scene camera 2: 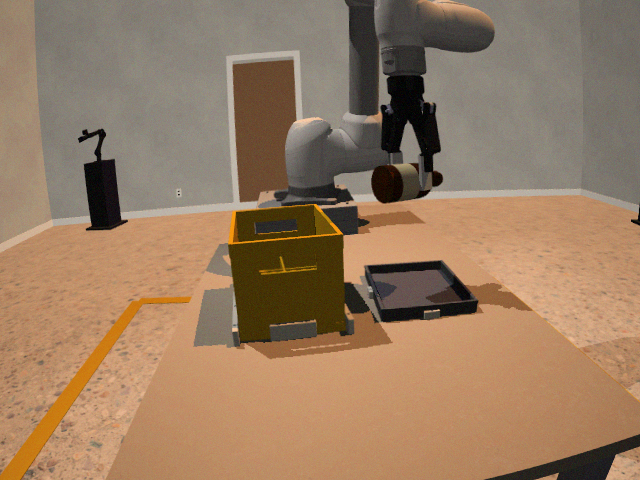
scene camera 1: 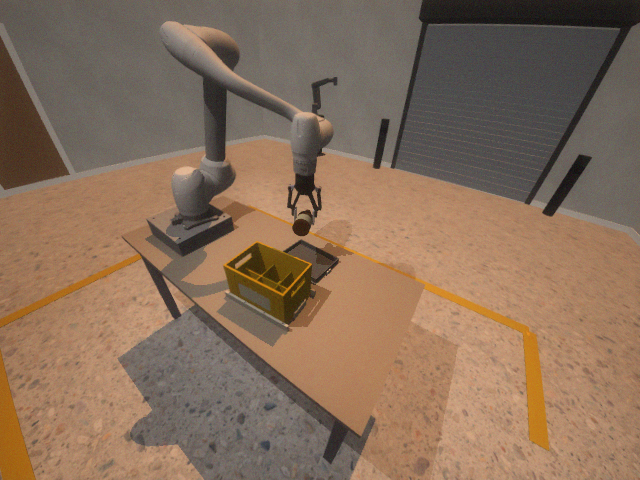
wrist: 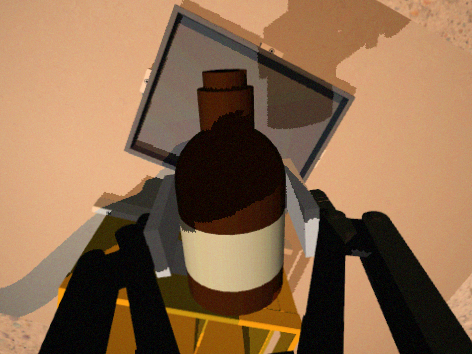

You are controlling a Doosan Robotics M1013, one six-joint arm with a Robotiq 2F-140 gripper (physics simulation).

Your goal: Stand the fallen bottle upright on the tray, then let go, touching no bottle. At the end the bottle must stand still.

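Places are measured from the arm's base along level axes (x ahead, y left, z up), in millimetres.
Pixels of known places: gripper, fingertip midpoint: point(scene camera 2: 411, 187) point(wrist: 230, 185); arm's base, origin of the base link: point(scene camera 2: 312, 198) point(scene camera 1: 196, 217).
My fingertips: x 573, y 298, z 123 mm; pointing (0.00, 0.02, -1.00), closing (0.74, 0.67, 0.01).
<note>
For each thing: its top centre in the pictures, then the offset to it from my fingertips. Level surfaces: height alone.
- brown bottle, middle of its top: point(wrist: 234, 217) point(scene camera 2: 412, 163) point(scene camera 1: 304, 212) dy +3, dx -2, dz +50 mm
- dark square tray, middle of its top: point(wrist: 238, 123) point(scene camera 2: 416, 281) point(scene camera 1: 307, 257) dy +11, dx +18, dz -194 mm
- yellow crate, middle of its top: point(scene camera 2: 279, 220) point(scene camera 1: 268, 264) dy -254, dx +90, dz -45 mm
- table, its level: dz -220 mm
The brown bottle point(scene camera 1: 301, 226) point(scene camera 2: 405, 180) point(wrist: 232, 260) with a cream label is held in the air, lying roughly horizontal. In the scene camera 2 view its base faces the camera's left and its neck points right and away. My gripper point(scene camera 1: 303, 219) point(scene camera 2: 410, 174) point(wrist: 230, 185) is shut on the bottle's body, one finger on each side, pointing down. The dark square tray point(scene camera 1: 320, 250) point(scene camera 2: 454, 309) point(wrist: 163, 50) lies on the table well below the bottle, with no bottle standing on it. Part of the tray is hidden behind the bottle in the wrist view.
A yellow crate point(scene camera 1: 281, 305) point(scene camera 2: 289, 294) point(wrist: 125, 330) with dividers stands close beside the tray, held by low grey brackets. Its walls rise well above the tray's rim. The arm's base point(scene camera 1: 191, 232) point(scene camera 2: 338, 217) is on the far end of the table point(scene camera 1: 356, 330) point(scene camera 2: 361, 408).
</note>
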